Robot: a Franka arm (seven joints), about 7 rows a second.
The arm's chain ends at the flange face. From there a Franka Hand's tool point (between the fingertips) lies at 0.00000 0.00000 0.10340 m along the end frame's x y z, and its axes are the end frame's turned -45 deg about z.
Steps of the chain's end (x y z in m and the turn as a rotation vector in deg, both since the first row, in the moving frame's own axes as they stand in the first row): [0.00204 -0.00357 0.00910 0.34 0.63 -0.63]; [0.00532 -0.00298 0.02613 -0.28 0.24 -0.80]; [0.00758 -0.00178 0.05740 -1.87 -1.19 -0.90]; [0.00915 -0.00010 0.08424 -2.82 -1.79 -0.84]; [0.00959 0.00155 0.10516 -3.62 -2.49 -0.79]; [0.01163 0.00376 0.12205 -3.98 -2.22 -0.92]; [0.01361 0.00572 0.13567 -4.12 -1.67 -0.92]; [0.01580 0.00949 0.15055 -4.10 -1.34 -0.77]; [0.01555 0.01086 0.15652 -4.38 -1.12 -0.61]
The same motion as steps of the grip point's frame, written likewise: [0.00521 -0.00072 0.00909 -0.21 0.69 -0.63]; [0.00582 0.00232 0.02613 -0.37 -0.03 -0.80]; [0.00272 0.00500 0.05732 -0.48 -2.16 -0.90]; [0.00067 0.00776 0.08406 -0.73 -3.26 -0.84]; [-0.00209 0.00937 0.10486 -0.80 -4.32 -0.79]; [-0.00232 0.01319 0.12172 -1.24 -4.38 -0.92]; [-0.00178 0.01685 0.13536 -1.73 -4.09 -0.92]; [-0.00245 0.02145 0.15026 -1.95 -3.85 -0.77]; [-0.00367 0.02287 0.15620 -2.31 -3.89 -0.61]
